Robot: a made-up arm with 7 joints.
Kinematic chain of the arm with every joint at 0, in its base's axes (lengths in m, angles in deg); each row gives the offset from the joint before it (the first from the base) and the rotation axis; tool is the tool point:
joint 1: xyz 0 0 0.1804 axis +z
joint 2: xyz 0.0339 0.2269 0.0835 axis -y
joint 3: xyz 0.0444 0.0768 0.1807 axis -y
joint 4: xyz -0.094 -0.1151 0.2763 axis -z
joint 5: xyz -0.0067 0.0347 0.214 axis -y
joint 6: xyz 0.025 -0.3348 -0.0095 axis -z
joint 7: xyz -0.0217 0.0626 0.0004 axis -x
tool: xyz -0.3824 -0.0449 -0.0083
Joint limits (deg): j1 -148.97..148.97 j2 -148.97..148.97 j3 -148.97..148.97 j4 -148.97..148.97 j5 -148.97..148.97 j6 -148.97..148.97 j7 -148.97..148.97
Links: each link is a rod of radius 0.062 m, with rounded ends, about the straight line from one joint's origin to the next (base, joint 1, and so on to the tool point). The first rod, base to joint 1, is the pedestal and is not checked.
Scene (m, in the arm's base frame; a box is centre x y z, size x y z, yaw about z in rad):
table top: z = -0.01
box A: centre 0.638 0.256 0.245 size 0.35 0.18 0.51 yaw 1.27
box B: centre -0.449 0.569 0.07 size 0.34 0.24 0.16 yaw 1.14
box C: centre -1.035 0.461 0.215 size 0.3 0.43 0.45 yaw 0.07
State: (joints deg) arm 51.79 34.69 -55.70 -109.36 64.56 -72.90 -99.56
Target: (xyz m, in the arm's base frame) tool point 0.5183 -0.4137 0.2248
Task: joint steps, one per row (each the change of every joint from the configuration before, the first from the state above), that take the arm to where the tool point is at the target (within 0.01 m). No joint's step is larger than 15 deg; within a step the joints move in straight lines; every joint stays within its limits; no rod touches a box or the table.
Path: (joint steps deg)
1: -14.09 -4.95 7.86 13.41 3.88 -0.88 -2.02
2: -14.10 -4.94 7.86 13.41 3.88 -0.89 -2.01
3: -14.09 -4.95 7.86 13.42 3.88 -0.88 -2.02
4: -14.10 -4.94 7.87 13.41 3.88 -0.89 -2.02
5: -14.09 -4.95 7.86 13.41 3.88 -0.88 -2.02
6: -0.89 -0.41 -12.79 -4.02 -6.86 -1.92 2.20
7: -0.88 -0.41 -12.80 -4.02 -6.85 -1.93 2.20
8: -0.88 -0.41 -12.79 -4.01 -6.86 -1.92 2.19
9: -0.88 -0.41 -12.79 -4.02 -6.86 -1.92 2.20

